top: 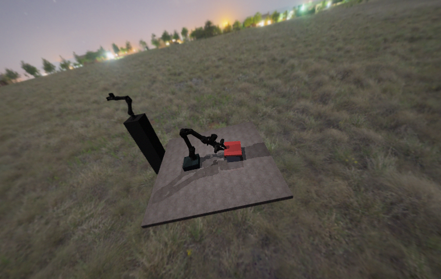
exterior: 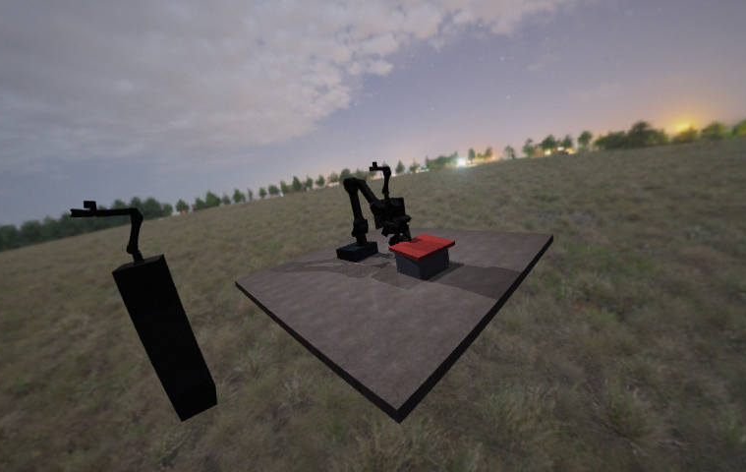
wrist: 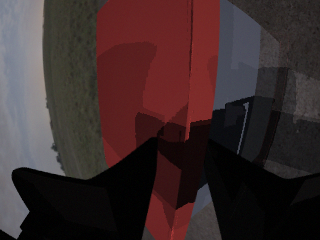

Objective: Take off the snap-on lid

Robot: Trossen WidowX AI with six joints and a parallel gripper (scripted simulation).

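The red lid is 8 cm ahead of my gripper tip. From my gripper tip the other things lie so: grey storage box (7 cm ahead, 6 cm below).
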